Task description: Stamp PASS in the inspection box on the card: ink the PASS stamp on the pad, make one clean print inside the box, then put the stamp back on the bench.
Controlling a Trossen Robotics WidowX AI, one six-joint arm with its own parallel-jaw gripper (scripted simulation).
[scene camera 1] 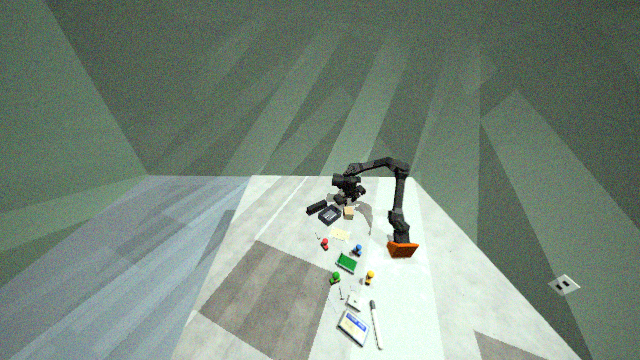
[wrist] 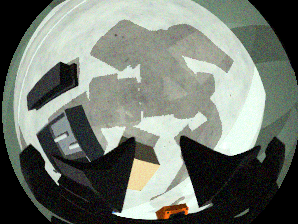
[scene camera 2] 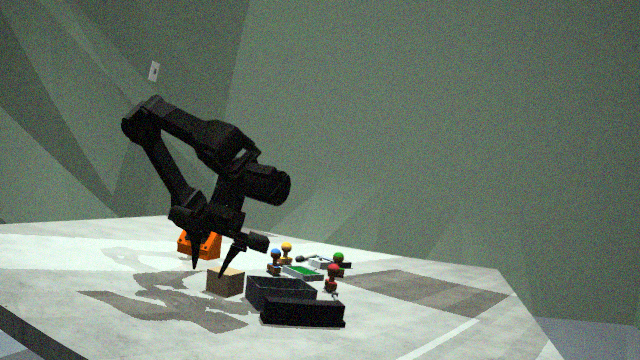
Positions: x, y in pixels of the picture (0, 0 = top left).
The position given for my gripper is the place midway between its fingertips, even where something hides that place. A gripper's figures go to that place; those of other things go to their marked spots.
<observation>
My gripper (wrist: 158, 140): 10 cm from the lens. A tan block (wrist: 145, 164): 12 cm from the lens. A dark tray (wrist: 69, 135) is 18 cm from the lens. The marked spots on the dark tray and the tan block are 13 cm apart.
</observation>
